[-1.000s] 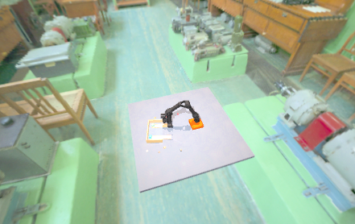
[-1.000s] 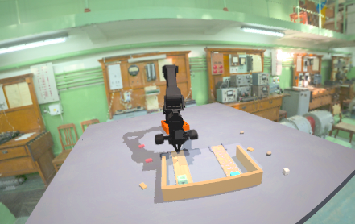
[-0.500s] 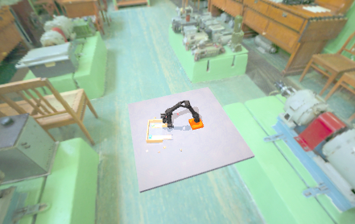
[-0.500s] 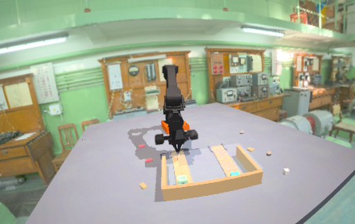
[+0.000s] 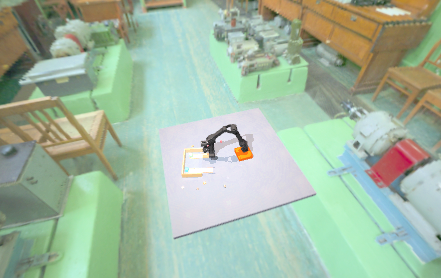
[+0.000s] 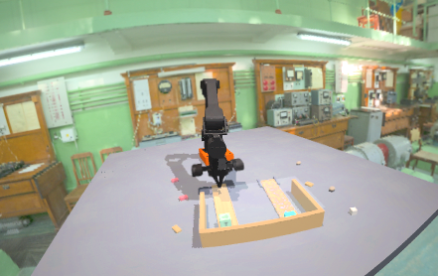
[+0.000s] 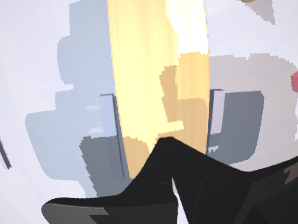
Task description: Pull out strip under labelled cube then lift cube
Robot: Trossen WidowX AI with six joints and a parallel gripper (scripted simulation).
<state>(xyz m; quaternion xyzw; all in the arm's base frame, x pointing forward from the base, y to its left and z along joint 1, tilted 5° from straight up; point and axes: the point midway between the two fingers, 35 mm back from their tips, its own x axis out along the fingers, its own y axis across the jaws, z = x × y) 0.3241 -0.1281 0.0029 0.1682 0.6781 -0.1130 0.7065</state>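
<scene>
Now: the strip 90 mm ahead of my gripper tip and 40 mm to the right of it.
</scene>
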